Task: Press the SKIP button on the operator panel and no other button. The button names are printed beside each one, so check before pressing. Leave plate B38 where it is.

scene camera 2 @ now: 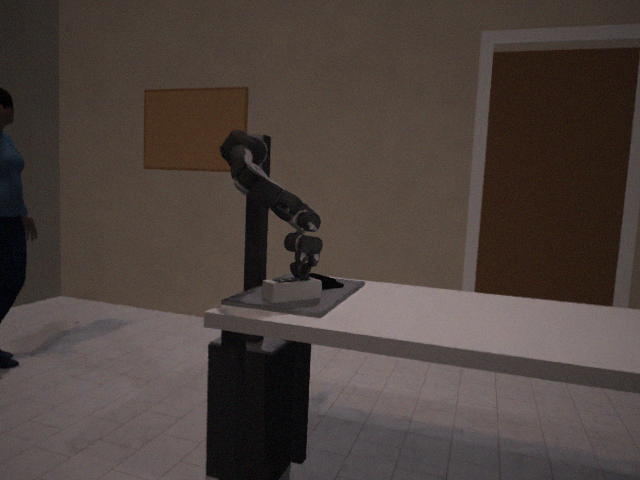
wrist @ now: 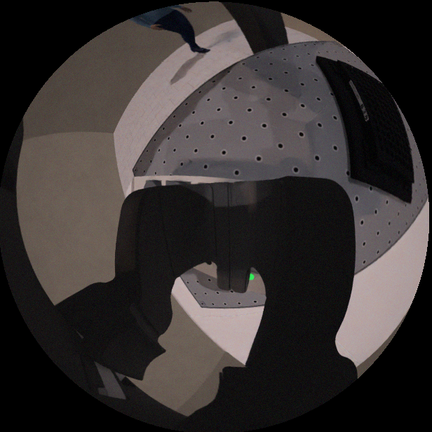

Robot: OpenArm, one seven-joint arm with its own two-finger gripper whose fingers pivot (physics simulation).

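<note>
The operator panel (scene camera 2: 292, 292) (wrist: 138, 183) is a pale box on the grey perforated board; in the wrist view the fingers hide most of its top. My gripper (scene camera 2: 300, 277) (wrist: 237, 238) is shut and empty, pointing down with its tips at the panel's top; whether they touch a button cannot be told. A small bright green light (wrist: 251, 276) shows right beside the fingertips in the wrist view. The button names, SKIP included, cannot be read. Plate B38 (scene camera 2: 327, 282) (wrist: 382, 131), black with a small pale label, lies on the board apart from the gripper.
The perforated board (scene camera 2: 330, 305) (wrist: 265, 125) lies at the left end of the white table (scene camera 2: 465, 325). The arm's dark post (scene camera 2: 255, 232) stands behind it. A person in blue (scene camera 2: 11, 175) (wrist: 175, 27) is on the floor to the left, away from the table.
</note>
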